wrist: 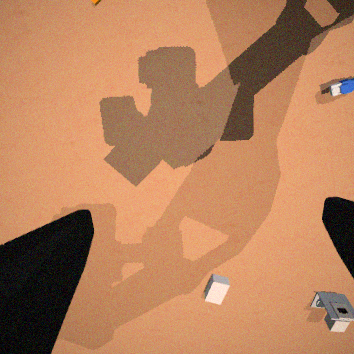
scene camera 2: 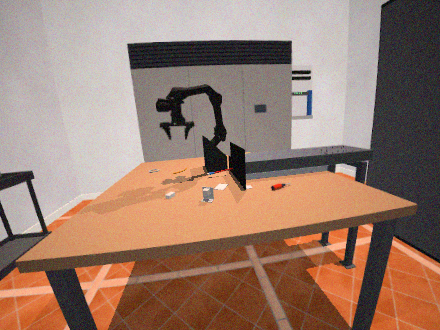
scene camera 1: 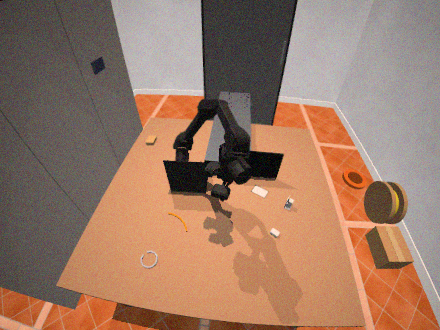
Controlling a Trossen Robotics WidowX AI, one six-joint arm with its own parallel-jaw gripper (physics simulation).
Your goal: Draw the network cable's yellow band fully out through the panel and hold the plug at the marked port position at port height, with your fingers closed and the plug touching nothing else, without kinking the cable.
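Seen in the pictures: gripper, between the fingertips: (wrist: 207, 215) (scene camera 2: 178, 140); arm's base, origin of its link: (scene camera 2: 212, 144) (scene camera 1: 181, 161).
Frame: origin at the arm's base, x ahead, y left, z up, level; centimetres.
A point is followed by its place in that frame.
Observation:
My gripper (scene camera 2: 178, 138) @[x 20.6, y -25.3, z 6.9 cm] (wrist: 207, 215) @[x 20.6, y -25.3, z 6.9 cm] is open, pointing down high above the table, with nothing between its fingers. The network plug, blue with a pale tip (wrist: 344, 87) @[x 23.2, y -9.1, z -14.1 cm] (scene camera 2: 211, 173) @[x 23.9, y -8.2, z -14.7 cm], lies low at the right edge of the wrist view, beyond the fingertips. A red stretch of cable (scene camera 2: 224, 171) @[x 24.3, y 0.0, z -13.9 cm] runs from it toward the gap between the black panel's two halves (scene camera 1: 187, 178) @[x 2.9, y -6.8, z -5.6 cm] (scene camera 2: 239, 166) @[x 42.7, y 2.5, z -7.7 cm]. In scene camera 1 the arm hides the plug and cable. The yellow band does not show clearly. I cannot make out the port mark.
A grey bracket (scene camera 1: 289, 203) @[x 54.8, y -19.3, z -13.3 cm] (scene camera 2: 207, 194) @[x 57.0, y -18.2, z -13.9 cm] (wrist: 337, 307) @[x 53.7, y -17.6, z -13.7 cm], a white block (scene camera 1: 275, 233) @[x 44.3, y -34.2, z -15.4 cm] (scene camera 2: 170, 195) @[x 46.0, y -33.3, z -15.8 cm] (wrist: 217, 290) @[x 43.9, y -33.1, z -15.4 cm] and a white card (scene camera 1: 259, 191) @[x 41.5, y -7.9, z -17.2 cm] (scene camera 2: 221, 186) @[x 41.8, y -7.5, z -17.2 cm] lie right of the arm. An orange strip (scene camera 1: 179, 220) @[x -0.9, y -23.9, z -16.6 cm] and a pale ring (scene camera 1: 142, 260) @[x -17.0, y -44.5, z -16.6 cm] lie left. A red screwdriver (scene camera 2: 277, 187) @[x 58.3, y 14.8, z -16.1 cm] lies behind the panel.

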